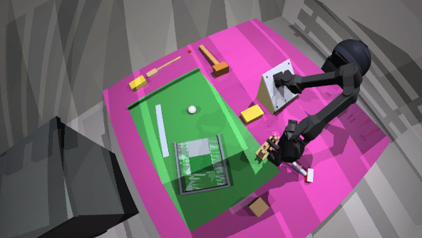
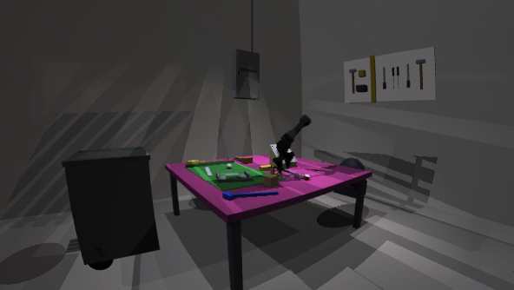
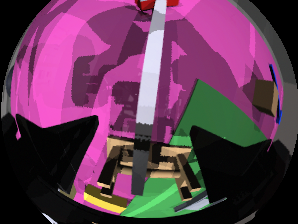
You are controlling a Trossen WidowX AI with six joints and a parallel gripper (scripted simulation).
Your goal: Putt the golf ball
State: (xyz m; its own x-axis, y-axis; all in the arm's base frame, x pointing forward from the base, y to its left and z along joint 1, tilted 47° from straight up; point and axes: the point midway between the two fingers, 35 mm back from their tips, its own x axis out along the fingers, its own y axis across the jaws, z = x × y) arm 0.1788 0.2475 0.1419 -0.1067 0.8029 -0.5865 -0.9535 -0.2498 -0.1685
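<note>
Now: gripper tip 3 cm short of the wooden stand and 6 cm to the left of it. Also, from my gripper tip: white golf ball 24 cm ahead, 42 cm to the right, 2 cm below; red putter 2 cm behind, 6 cm to the left, 1 cm below; brown cube 22 cm ahead, 14 cm to the left, 1 cm below.
</note>
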